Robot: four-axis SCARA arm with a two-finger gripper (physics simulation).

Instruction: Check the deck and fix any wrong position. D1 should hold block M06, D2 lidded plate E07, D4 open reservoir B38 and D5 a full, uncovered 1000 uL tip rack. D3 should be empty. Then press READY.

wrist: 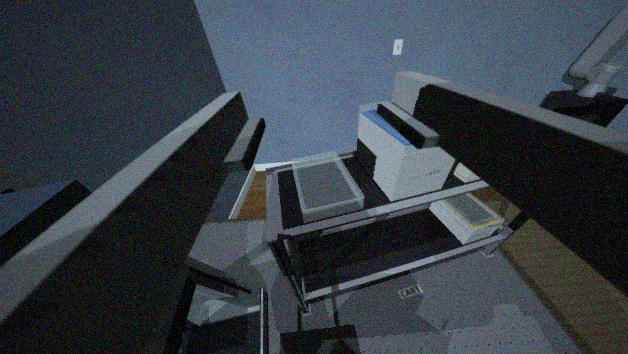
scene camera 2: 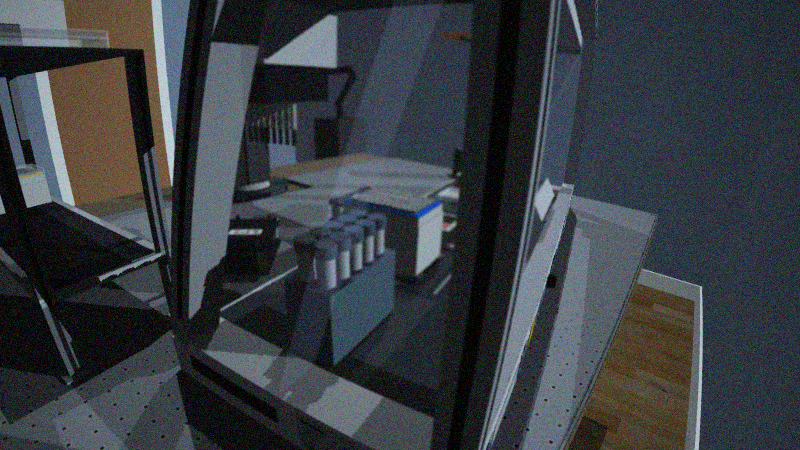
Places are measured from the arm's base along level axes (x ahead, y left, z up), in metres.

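Where they show: gripper, fingertip midpoint: [wrist: 319, 100].
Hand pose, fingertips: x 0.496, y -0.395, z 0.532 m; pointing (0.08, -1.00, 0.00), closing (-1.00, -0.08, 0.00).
Observation:
After its pixels a point has its place.
My gripper [wrist: 320, 100] {x 0.496, y -0.395, z 0.532 m} is shut, with nothing between its fingers; its pads stand apart at the narrow setting. Beyond it in the wrist view, a white box with a blue top [wrist: 412, 170] {x 0.381, y -0.471, z 0.415 m} stands on the cart's upper shelf, its top partly hidden by the right finger. A clear shallow box [wrist: 327, 185] {x 0.492, y -0.484, z 0.388 m} [scene camera 2: 72, 38] {x 0.537, y -0.477, z 0.377 m} lies left of it. A white box with a yellow edge [wrist: 470, 217] [scene camera 2: 33, 185] sits on the lower shelf. Behind the glass in scene camera 2 stands a blue-edged white box [scene camera 2: 427, 237]; whether it is covered is unclear. Slot labels, item codes and READY cannot be read.
The cart [wrist: 400, 205] {x 0.390, y -0.458, z 0.363 m} [scene camera 2: 138, 106] {x 0.579, y -0.425, z 0.300 m} has metal rails and posts. Inside the enclosure, a rack of capped tubes [scene camera 2: 363, 302] stands nearer the glass, and a dark block [scene camera 2: 251, 249] is at left. A black enclosure post [scene camera 2: 492, 167] {x 0.993, y -0.395, z 0.287 m} blocks part of the view. A "CART" label [wrist: 410, 291] {x 0.286, y -0.452, z 0.013 m} marks the perforated table.

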